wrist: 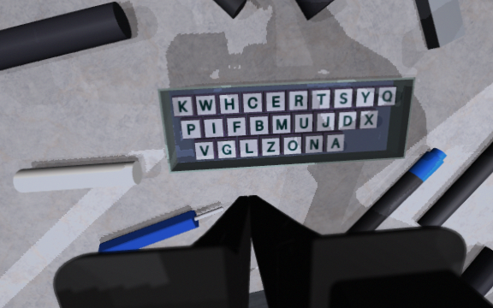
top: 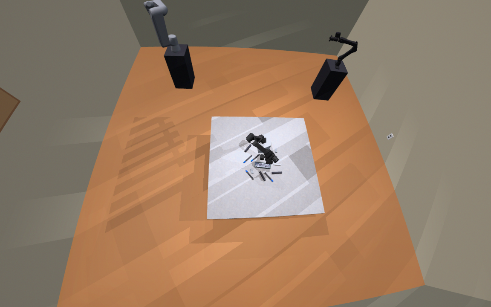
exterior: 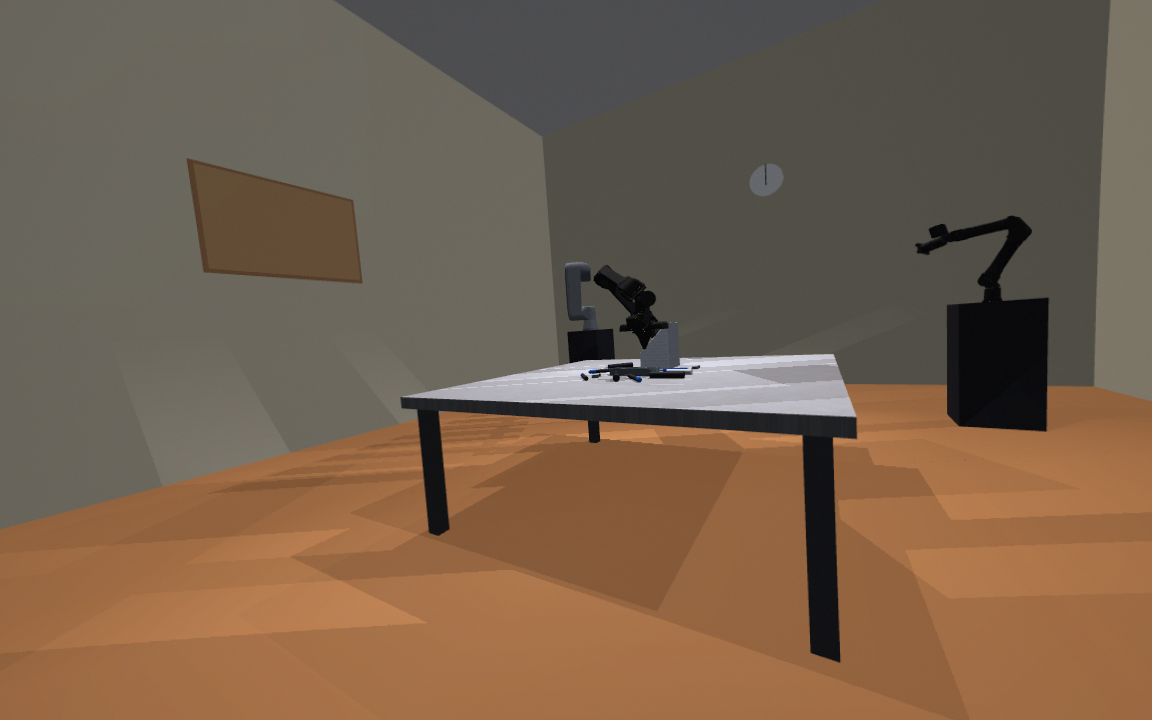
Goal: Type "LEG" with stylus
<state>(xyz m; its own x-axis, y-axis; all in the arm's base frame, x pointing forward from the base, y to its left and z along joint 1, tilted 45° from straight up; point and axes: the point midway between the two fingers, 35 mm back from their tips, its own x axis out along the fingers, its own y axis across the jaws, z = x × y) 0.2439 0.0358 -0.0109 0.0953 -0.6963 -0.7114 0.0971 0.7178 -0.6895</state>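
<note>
Right now the stylus is 9 cm below my gripper tip, 6 cm to the left of it and 6 cm behind it. Round my gripper tip: stylus tip 9 cm below, 5 cm behind, 3 cm to the left; white cylinder 14 cm to the left, 9 cm below.
</note>
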